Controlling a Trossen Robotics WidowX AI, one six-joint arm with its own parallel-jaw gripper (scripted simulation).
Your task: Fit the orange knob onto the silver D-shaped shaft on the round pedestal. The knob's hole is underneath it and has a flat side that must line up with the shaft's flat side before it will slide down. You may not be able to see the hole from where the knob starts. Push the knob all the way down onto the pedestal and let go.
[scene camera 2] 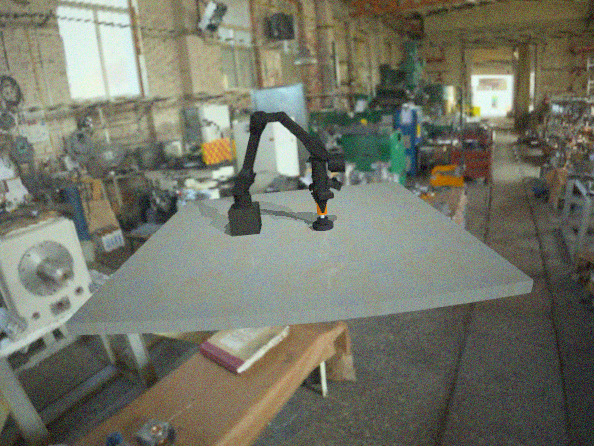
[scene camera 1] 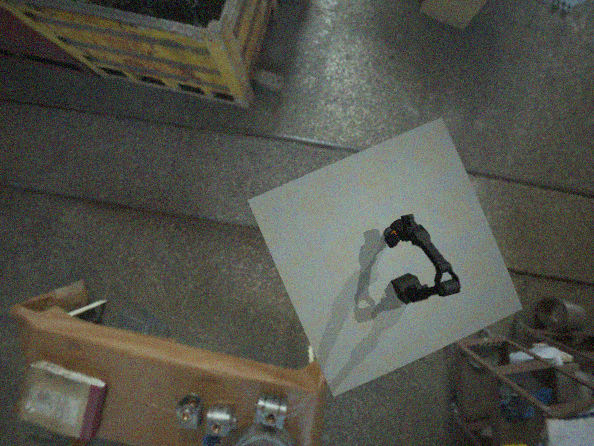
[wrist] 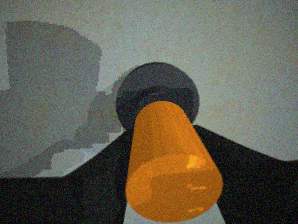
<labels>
gripper: holds an orange knob (wrist: 169, 168)
</labels>
